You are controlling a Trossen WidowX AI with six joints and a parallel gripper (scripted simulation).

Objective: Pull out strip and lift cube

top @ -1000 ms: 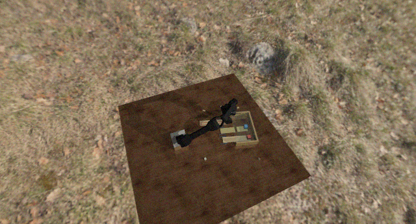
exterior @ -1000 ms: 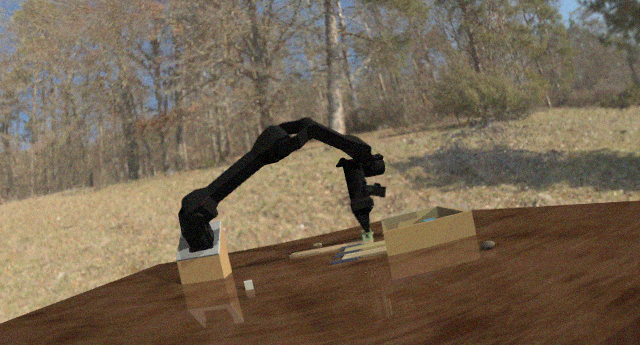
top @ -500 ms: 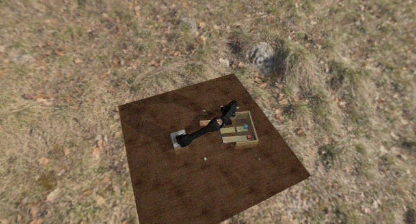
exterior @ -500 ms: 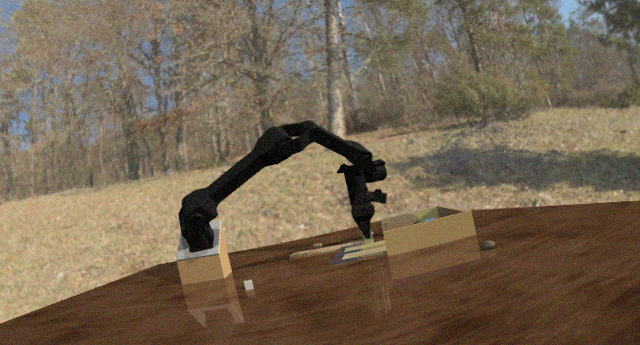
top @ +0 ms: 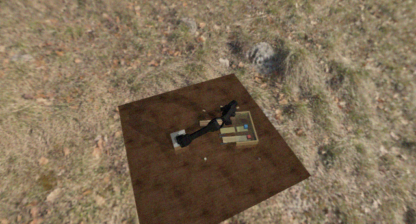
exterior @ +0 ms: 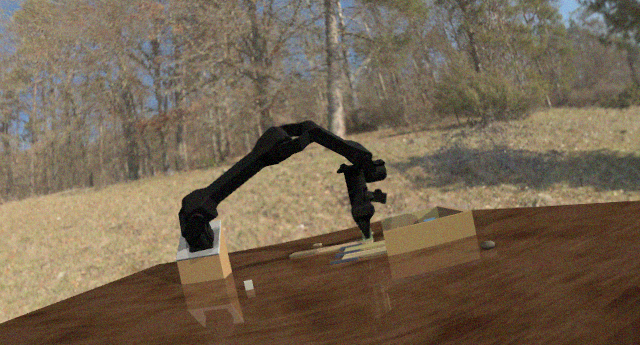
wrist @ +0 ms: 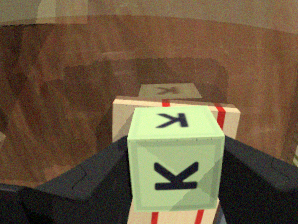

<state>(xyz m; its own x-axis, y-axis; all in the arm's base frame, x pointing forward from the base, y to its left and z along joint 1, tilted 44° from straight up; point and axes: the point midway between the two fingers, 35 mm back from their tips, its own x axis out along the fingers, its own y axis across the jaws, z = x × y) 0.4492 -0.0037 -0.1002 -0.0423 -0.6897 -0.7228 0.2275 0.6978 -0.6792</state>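
Now: the green-patterned strip 90 mm to the right of my gripper tip, 20 mm behind it and 10 mm below it. Also, from my gripper tip: pebble: 440 mm to the right, 80 mm ahead, 10 mm below; then green labelled cube: 10 mm above; then white block: 320 mm behind, 270 mm to the right, 10 mm below.
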